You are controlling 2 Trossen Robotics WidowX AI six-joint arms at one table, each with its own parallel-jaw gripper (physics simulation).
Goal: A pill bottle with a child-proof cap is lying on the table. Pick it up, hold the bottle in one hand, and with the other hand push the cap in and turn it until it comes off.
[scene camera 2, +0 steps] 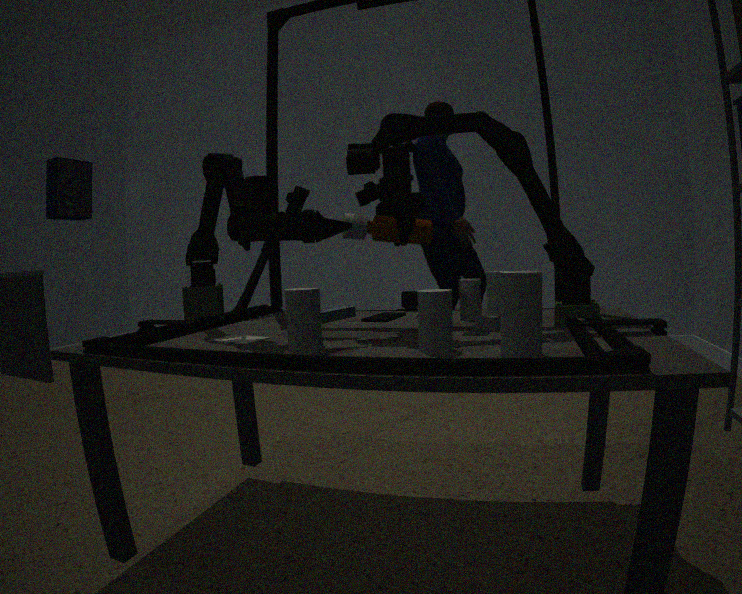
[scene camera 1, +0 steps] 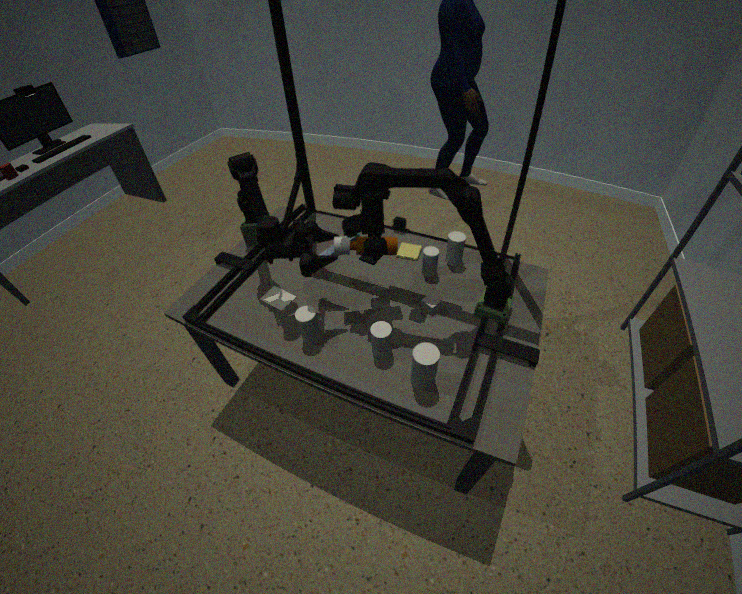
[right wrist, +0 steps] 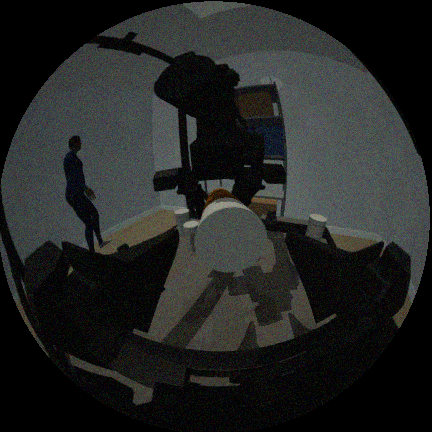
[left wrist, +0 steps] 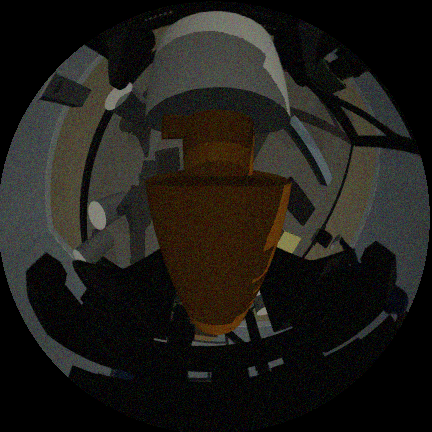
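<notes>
An orange pill bottle (scene camera 1: pixel 385 244) (scene camera 2: pixel 422 231) (left wrist: pixel 217 233) (right wrist: pixel 217 195) with a white cap (scene camera 1: pixel 342 243) (scene camera 2: pixel 358 228) (left wrist: pixel 217 64) (right wrist: pixel 230 238) hangs level above the back of the table (scene camera 1: pixel 345 362). My left gripper (scene camera 1: pixel 373 248) (scene camera 2: pixel 399 226) (left wrist: pixel 214 240) comes down from above and is shut on the bottle's body. The cap points at my right gripper (scene camera 1: pixel 326 250) (scene camera 2: pixel 346 226) (right wrist: pixel 234 235), which is open and level with the cap. Its fingertips are right at the cap's end. I cannot tell whether they touch it.
Several white cylinders stand on the table, among them one at the front (scene camera 1: pixel 425 365), one in the middle (scene camera 1: pixel 381 338) and one at the back right (scene camera 1: pixel 456 246). A yellow pad (scene camera 1: pixel 409 250) lies under the bottle's far end. A person (scene camera 1: pixel 459 88) walks behind the table.
</notes>
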